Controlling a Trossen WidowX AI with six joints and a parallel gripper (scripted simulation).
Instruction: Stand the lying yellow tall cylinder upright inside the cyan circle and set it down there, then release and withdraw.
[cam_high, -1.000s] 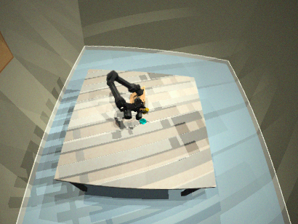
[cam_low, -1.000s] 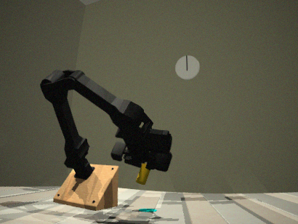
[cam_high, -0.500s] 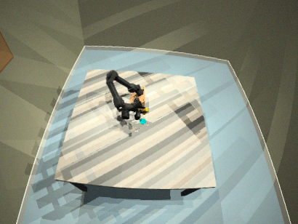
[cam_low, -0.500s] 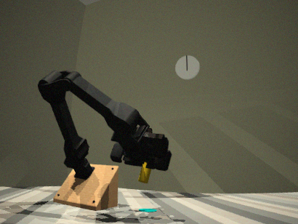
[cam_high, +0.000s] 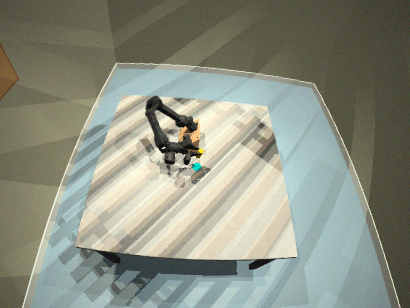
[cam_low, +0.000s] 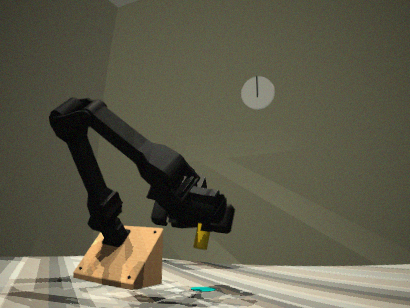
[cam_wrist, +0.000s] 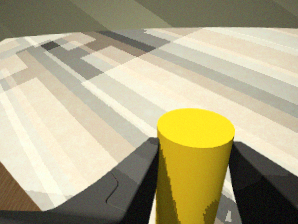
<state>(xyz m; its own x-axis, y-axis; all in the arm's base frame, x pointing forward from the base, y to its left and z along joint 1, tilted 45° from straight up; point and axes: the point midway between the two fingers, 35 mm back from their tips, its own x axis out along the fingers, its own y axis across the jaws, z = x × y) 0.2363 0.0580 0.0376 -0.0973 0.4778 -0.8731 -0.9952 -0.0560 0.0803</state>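
Right now my gripper tip is 1 cm short of the cyan circle, 1 cm to the left of it and 16 cm above it. Also, from my gripper tip: yellow cylinder: 2 cm below.
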